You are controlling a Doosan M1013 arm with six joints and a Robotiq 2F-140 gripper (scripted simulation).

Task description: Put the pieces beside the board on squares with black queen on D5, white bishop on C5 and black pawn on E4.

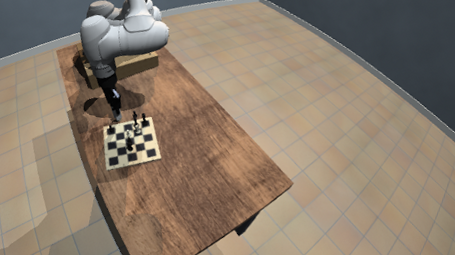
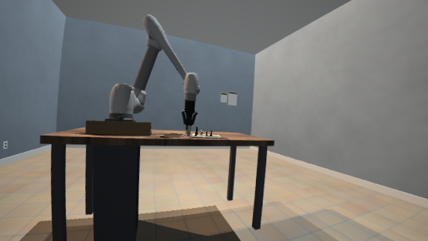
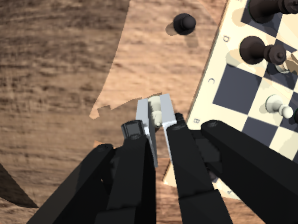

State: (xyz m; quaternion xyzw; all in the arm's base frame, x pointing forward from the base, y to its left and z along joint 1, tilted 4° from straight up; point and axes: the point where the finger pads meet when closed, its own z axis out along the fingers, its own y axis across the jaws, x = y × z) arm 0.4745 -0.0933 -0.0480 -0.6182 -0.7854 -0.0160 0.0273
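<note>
My gripper is now 110 mm short of the white piece, 30 mm above it and 10 mm to the right of it. From my hand the other things lie so: chessboard: 140 mm ahead, 40 mm below; white chess piece: 120 mm ahead, 50 mm to the left, 30 mm below.
</note>
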